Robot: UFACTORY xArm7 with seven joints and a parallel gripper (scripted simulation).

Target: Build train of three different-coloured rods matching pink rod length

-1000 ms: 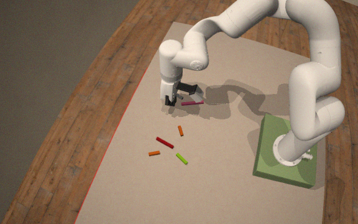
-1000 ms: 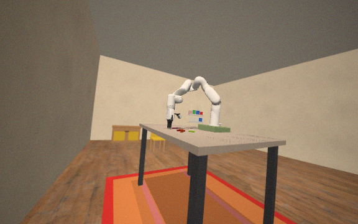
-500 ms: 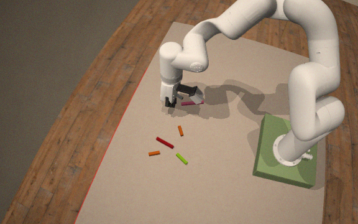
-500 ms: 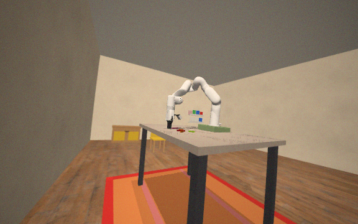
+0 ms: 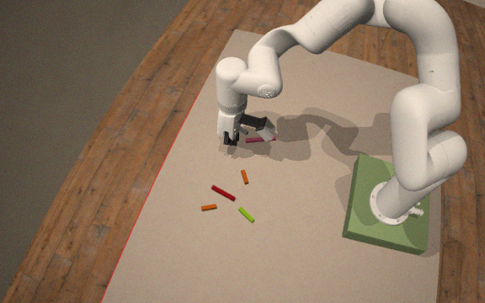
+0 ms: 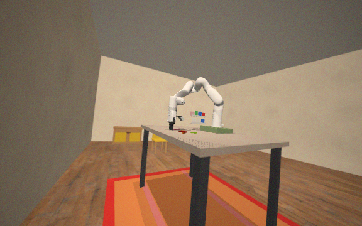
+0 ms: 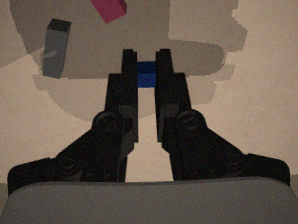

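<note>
The blue rod is 20 mm below my hand. Round my hand: grey rod: 20 mm behind, 50 mm to the right, 20 mm below; then pink rod: 80 mm behind, 30 mm to the right, 20 mm below; then red rod: 30 mm behind, 170 mm to the left, 20 mm below.
</note>
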